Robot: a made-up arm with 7 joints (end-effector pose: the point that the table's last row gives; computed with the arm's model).
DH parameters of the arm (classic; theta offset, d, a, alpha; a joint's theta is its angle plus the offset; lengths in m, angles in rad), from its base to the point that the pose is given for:
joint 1: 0 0.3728 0 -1.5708
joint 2: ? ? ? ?
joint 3: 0 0.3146 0.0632 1.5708
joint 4: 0 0 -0.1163 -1.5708
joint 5: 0 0.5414 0 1.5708
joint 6: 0 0 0.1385 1.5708
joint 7: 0 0 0 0
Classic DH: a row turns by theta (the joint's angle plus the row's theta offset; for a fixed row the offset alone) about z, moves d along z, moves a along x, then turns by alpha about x.
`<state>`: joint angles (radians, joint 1 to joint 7).
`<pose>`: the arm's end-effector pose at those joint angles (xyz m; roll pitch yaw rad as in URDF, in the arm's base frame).
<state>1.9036 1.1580 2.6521 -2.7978 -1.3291 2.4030 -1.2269</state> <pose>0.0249 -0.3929 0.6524 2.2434 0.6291 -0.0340</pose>
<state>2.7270 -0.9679 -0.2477 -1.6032 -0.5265 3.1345 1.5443</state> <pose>0.1179 0.0386 1.1785 -0.6712 -0.1400 0.5779</pose>
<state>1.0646 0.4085 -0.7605 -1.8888 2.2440 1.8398 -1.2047</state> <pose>0.7250 0.2221 0.3460 -1.4371 -0.5360 -0.3282</pose>
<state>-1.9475 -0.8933 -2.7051 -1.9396 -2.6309 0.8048 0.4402</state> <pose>-0.0135 0.6931 0.0088 0.7373 0.3108 1.6643</pose>
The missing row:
joint 2: 0 0 0 1.5708
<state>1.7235 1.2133 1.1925 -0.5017 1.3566 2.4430 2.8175</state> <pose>-0.3299 0.9007 0.5248 0.9147 -0.2562 -1.7814</pose>
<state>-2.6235 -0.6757 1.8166 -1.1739 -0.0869 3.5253 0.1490</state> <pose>0.6734 -0.0823 0.8710 0.9389 -0.7795 1.7141</pose>
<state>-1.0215 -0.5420 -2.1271 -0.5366 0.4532 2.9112 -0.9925</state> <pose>-0.3919 0.4527 1.1010 0.1513 -1.0556 -0.3970</pose>
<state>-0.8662 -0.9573 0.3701 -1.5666 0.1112 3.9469 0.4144</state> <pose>0.0282 0.2329 1.0641 0.2683 0.0303 3.0213</pose>
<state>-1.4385 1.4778 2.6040 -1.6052 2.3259 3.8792 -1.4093</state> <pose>0.3642 -0.2606 0.8053 -1.2087 0.4151 -0.7069</pose>
